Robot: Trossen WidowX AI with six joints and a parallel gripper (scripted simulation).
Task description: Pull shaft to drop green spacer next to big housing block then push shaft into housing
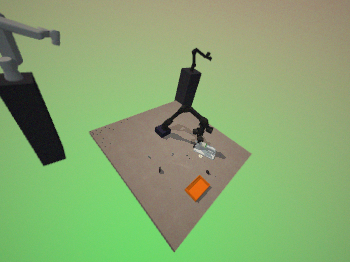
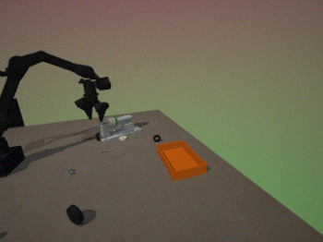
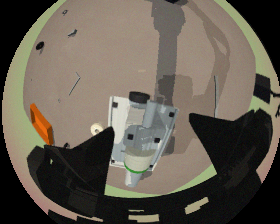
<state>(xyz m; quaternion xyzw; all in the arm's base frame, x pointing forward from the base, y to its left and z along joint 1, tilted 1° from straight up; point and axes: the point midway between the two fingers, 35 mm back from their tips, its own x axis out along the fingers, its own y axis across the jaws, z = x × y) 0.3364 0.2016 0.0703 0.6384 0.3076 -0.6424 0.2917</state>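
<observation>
Right now my gripper tip is 6 cm short of the grey shaft, 3 cm to the right of it and 3 cm above it. Round my gripper tip: pale spacer (14 cm ahead, 10 cm below, 4 cm to the right); then green spacer (9 cm ahead, 5 cm to the left, 3 cm below); then orange tray (37 cm ahead, 32 cm to the right, 10 cm below).
</observation>
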